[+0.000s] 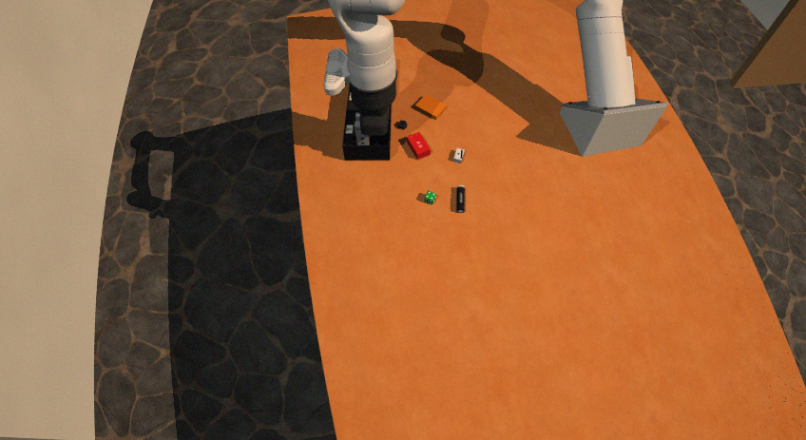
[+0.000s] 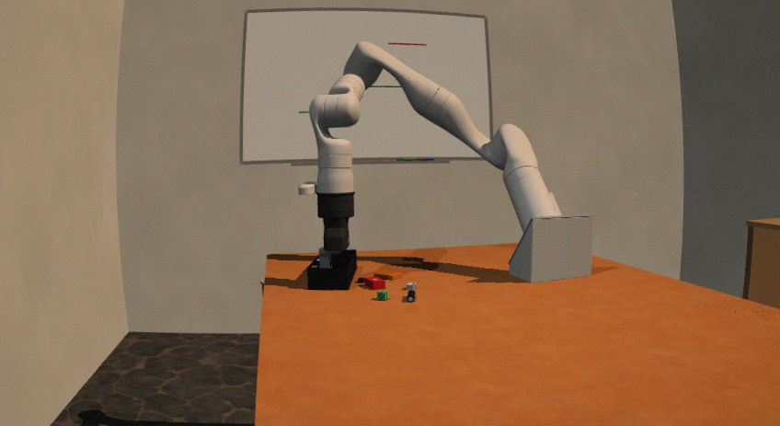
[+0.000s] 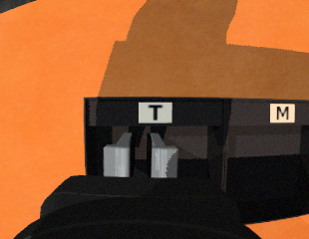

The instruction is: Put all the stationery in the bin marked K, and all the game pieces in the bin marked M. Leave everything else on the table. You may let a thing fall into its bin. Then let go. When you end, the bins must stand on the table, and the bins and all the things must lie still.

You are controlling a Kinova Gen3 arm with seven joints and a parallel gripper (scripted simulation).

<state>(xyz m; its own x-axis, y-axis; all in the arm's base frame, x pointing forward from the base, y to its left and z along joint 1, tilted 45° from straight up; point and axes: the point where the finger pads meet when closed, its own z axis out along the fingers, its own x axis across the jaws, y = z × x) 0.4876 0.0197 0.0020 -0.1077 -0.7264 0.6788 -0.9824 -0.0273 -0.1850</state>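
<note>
My hand is 180 mm past the grey-and-white piece, 40 mm to the right of it and 30 mm above it. The rest, counted from my hand: black nut 80 mm behind, 40 mm to the right, 30 mm below; then black row 10 mm behind, 90 mm to the right, 10 mm below; then red 9V battery 100 mm behind, 30 mm below.
</note>
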